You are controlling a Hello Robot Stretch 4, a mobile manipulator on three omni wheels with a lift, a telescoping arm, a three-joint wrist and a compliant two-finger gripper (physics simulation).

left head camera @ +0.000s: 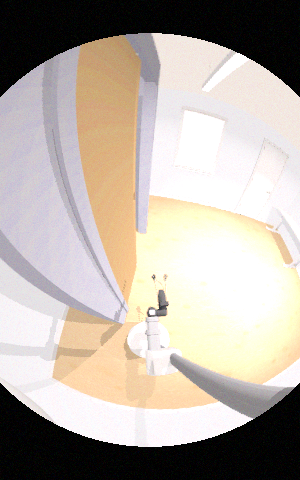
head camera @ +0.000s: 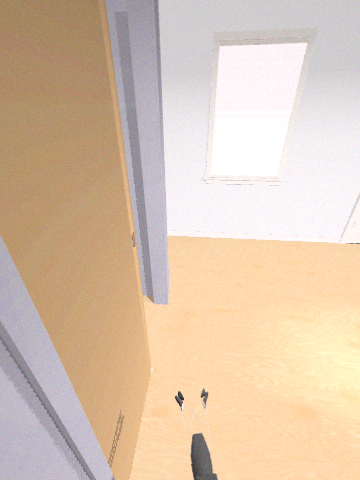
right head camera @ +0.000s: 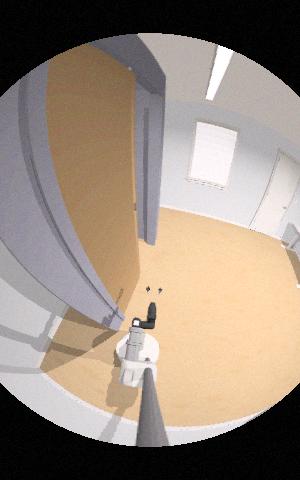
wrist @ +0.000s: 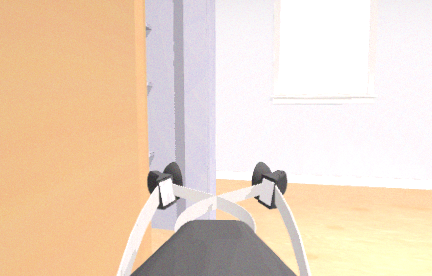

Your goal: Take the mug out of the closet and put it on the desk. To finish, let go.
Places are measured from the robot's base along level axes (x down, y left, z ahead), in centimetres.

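Pixels of known places: gripper, fingertip midpoint: [left head camera: 158,273] [head camera: 191,389] [right head camera: 153,286] [wrist: 217,177].
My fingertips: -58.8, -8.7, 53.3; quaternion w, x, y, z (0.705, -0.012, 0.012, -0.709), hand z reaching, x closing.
Observation:
Behind a point stands the place of what it marks, as x, y, z.
The closet [head camera: 156,150] {-129.7, -1.5, 154.4} [left head camera: 145,150] {-126.0, 2.0, 155.1} [right head camera: 156,175] {-110.7, -2.1, 154.4} [wrist: 198,100] {-70.9, 1.2, 154.9} is grey-lilac, with its wooden door [head camera: 65,200] {-135.5, 19.2, 56.7} [left head camera: 107,150] {-144.0, 19.0, 57.6} [right head camera: 92,150] {-149.6, 18.9, 57.9} [wrist: 65,125] {-63.1, 16.5, 69.7} across most of the opening. In the wrist view, small shelf edges show in a narrow gap between the door's edge and the closet's right side. The closet's inside is mostly hidden, and the mug does not show. My gripper [head camera: 192,398] [left head camera: 159,276] {-58.8, -8.7, 53.3} [right head camera: 154,289] {-58.8, -8.7, 53.3} [wrist: 217,177] {-58.8, -8.7, 53.3} is open and empty, in front of the closet and right of the door. I cannot tell whether the white furniture [left head camera: 289,232] at the right edge is the desk.
The closet's near side post [head camera: 35,330] {-121.7, 20.5, 35.4} stands at the left, close to my arm [left head camera: 153,332] {-72.2, -0.1, 8.1} [right head camera: 134,345] {-71.3, -1.0, 6.7}. A window [head camera: 255,110] {-148.4, -105.2, 263.1} [wrist: 324,50] {-120.4, -103.9, 263.4} is in the far wall. A white door [left head camera: 261,180] {-108.1, -269.0, 227.7} [right head camera: 276,195] {-105.7, -268.4, 227.8} is farther right. Wooden floor [head camera: 280,320] {2.6, -97.2, 126.4} lies right of the closet.

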